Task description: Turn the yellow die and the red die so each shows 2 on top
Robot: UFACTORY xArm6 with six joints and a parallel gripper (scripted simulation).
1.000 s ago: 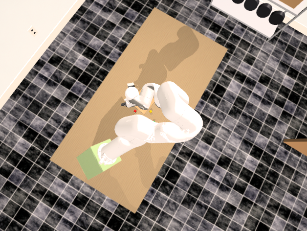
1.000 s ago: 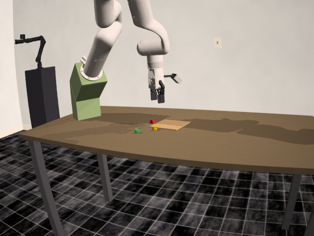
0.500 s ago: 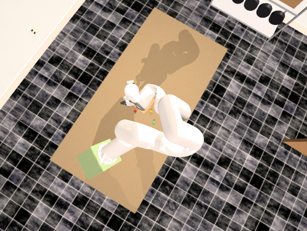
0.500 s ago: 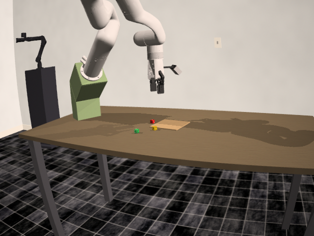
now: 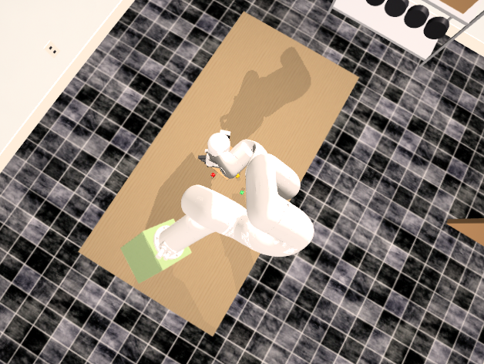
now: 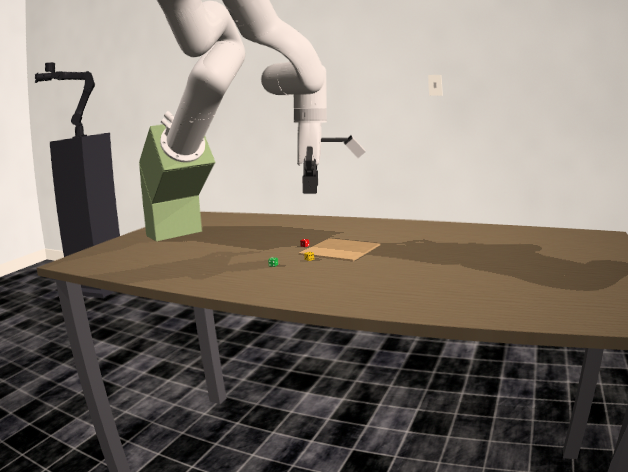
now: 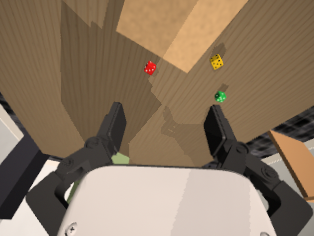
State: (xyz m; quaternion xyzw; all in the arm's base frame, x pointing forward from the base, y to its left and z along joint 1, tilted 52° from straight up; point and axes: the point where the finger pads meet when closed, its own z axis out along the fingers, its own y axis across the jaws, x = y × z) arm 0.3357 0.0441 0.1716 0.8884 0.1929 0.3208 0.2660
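Right now my hand is 14 cm above the yellow die, 8 cm to the left of it and 1 cm short of it. Round my hand: red die (14 cm below, 3 cm behind, 2 cm to the left); then green die (14 cm below, 13 cm to the right, 5 cm behind); then tan mat (15 cm below, 6 cm ahead).
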